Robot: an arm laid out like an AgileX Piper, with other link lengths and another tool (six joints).
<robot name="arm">
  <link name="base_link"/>
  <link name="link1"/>
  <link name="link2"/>
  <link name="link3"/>
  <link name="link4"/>
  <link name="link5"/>
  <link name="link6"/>
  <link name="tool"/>
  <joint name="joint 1" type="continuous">
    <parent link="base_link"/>
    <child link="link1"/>
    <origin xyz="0 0 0.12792" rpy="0 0 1.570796"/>
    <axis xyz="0 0 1"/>
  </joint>
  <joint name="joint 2" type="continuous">
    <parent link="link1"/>
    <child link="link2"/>
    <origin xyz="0 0 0" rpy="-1.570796 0 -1.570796"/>
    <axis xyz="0 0 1"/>
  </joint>
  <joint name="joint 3" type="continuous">
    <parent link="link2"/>
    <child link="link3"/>
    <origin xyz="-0.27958 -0.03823 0" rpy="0 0 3.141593"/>
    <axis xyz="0 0 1"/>
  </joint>
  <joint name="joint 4" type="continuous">
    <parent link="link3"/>
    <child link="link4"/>
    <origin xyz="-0.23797 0.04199 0" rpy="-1.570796 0 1.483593"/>
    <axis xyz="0 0 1"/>
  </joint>
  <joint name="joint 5" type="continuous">
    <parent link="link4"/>
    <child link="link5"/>
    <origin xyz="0 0 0" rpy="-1.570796 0 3.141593"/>
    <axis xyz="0 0 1"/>
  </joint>
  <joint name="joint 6" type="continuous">
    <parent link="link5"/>
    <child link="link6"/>
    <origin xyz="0 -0.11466 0" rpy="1.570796 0 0"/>
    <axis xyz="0 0 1"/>
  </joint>
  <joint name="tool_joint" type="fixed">
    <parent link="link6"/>
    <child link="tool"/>
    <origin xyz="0.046 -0.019 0.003" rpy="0.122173 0 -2.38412"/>
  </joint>
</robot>
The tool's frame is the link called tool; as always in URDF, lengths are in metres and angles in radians. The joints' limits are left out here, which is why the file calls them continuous.
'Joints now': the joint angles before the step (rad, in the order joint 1, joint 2, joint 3, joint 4, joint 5, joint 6). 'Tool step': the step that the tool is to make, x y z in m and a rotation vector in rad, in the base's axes. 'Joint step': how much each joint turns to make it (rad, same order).
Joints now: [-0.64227 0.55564 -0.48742 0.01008 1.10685 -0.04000]
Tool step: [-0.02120 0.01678 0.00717 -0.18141 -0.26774 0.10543]
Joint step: [0.10682 -0.33200 0.00114 -0.00225 0.00761 0.00014]
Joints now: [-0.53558 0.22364 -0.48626 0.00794 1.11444 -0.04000]
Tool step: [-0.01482 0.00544 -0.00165 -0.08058 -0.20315 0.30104]
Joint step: [0.30123 -0.23321 0.00000 0.00189 0.01550 -0.00004]
